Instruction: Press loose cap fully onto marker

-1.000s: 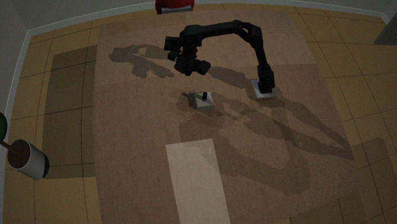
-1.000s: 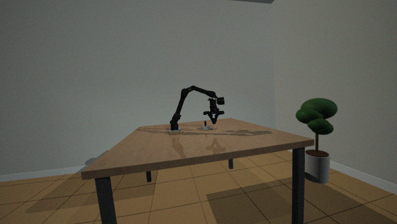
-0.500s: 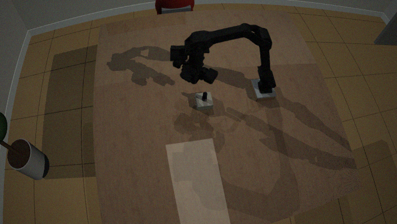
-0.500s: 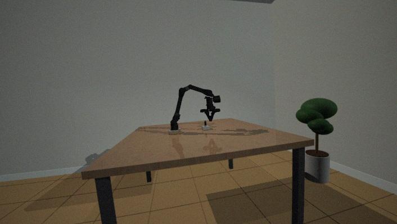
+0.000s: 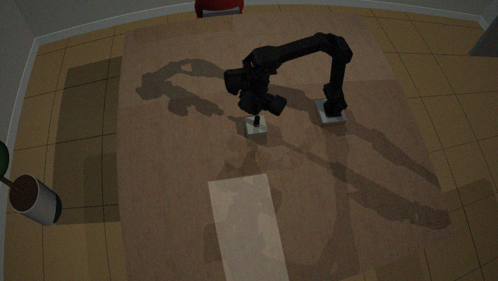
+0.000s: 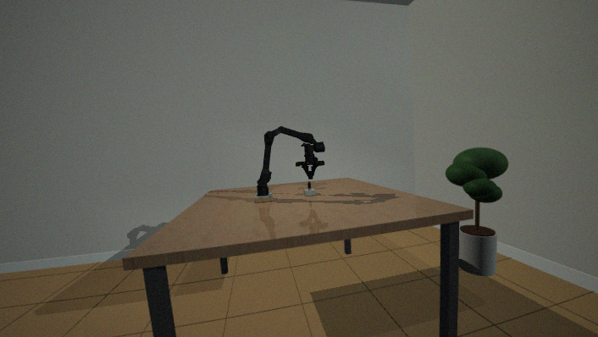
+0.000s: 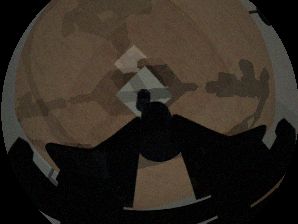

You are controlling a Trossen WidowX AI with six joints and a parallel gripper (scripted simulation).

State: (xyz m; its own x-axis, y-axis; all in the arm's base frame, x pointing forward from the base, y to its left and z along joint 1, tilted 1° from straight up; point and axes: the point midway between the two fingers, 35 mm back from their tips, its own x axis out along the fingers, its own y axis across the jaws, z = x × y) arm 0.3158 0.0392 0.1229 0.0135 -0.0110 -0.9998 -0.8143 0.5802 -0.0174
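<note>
My gripper tip is now 10 mm past the dark marker, 10 mm to the right of it and 60 mm above it. From my gripper tip the other things lie so: holder block 10 mm behind, 10 mm to the left, 100 mm below; cap 10 mm above.
</note>
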